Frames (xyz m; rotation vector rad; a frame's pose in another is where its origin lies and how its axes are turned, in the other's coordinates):
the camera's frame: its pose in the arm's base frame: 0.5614 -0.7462 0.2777 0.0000 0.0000 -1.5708
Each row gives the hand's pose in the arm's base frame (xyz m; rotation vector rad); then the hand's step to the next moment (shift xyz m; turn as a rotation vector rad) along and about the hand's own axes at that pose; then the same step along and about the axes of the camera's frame.
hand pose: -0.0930 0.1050 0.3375 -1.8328 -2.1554 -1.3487
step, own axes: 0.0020 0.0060 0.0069 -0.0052 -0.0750 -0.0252
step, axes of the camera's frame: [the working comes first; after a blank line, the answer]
step, axes of the arm's base frame: 0.0076 0.0054 0.0002 -0.0715 -0.0151 -0.0308

-0.0054 0.0076 0.0002 0.0151 -0.0715 -0.0308
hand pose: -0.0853 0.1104 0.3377 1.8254 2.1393 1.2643
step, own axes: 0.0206 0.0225 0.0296 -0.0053 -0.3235 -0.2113
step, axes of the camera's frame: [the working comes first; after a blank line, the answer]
step, axes of the arm's base frame: 0.0273 0.0324 0.0031 -0.3673 -0.1056 -0.0575

-0.0324 0.0273 0.0031 0.1056 -0.3673 -0.0575
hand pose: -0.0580 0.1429 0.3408 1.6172 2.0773 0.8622
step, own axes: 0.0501 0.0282 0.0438 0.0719 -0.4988 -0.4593
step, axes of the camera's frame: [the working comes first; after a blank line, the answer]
step, axes of the arm's base frame: 0.0343 0.0629 -0.0100 -0.6714 -0.1179 0.0171

-0.0629 0.0343 -0.0100 0.1179 -0.6714 0.0171
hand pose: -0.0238 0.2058 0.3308 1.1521 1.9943 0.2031
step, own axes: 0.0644 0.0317 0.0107 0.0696 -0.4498 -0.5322
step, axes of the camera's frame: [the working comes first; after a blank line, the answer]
step, axes of the arm's base frame: 0.0117 0.0661 -0.0277 -0.6904 -0.0742 0.0909

-0.0661 0.0117 -0.0277 0.0742 -0.6904 0.0909
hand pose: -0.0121 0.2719 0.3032 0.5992 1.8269 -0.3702
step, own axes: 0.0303 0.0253 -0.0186 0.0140 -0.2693 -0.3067
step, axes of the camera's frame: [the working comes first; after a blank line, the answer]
step, axes of the arm's base frame: -0.0077 0.0372 -0.0215 -0.3971 -0.0568 0.0766

-0.0372 -0.0077 -0.0215 0.0568 -0.3971 0.0766
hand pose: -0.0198 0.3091 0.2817 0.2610 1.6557 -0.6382
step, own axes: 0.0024 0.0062 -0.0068 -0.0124 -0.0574 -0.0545
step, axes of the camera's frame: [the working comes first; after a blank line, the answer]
step, axes of the arm's base frame: -0.0030 0.0083 -0.0035 -0.0725 -0.0152 0.0304

-0.0083 -0.0030 -0.0035 0.0152 -0.0725 0.0304
